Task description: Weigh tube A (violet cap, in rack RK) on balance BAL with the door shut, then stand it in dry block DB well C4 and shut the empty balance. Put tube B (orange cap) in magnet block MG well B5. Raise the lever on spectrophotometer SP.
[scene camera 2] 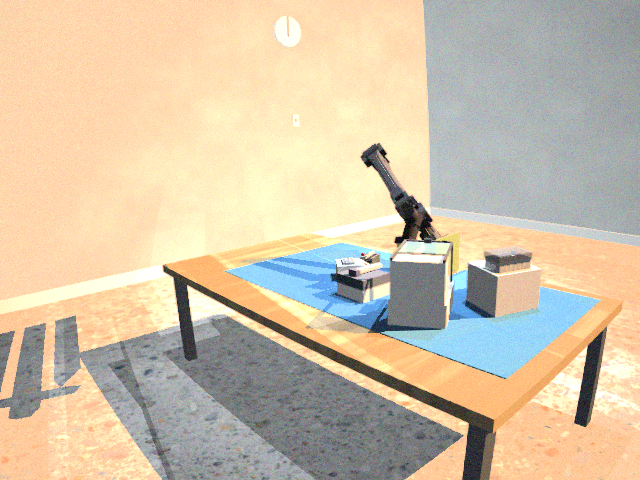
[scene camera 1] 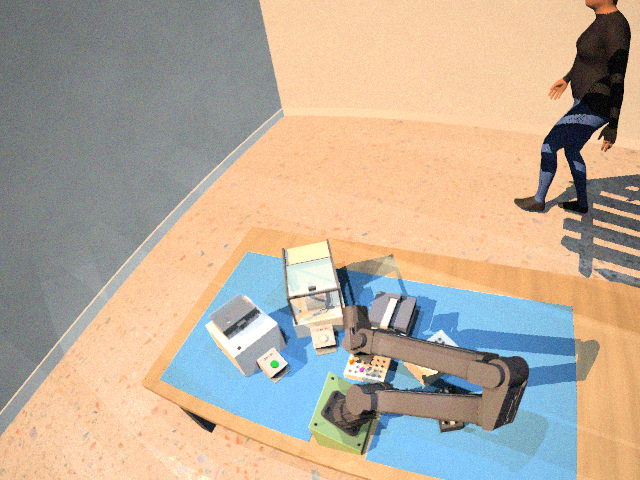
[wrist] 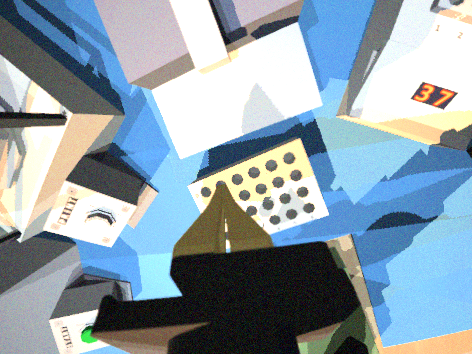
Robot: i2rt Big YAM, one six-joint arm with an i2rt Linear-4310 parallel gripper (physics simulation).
One and the same spot on a lever device: point(scene camera 1: 391, 311) is point(scene camera 2: 366, 266).
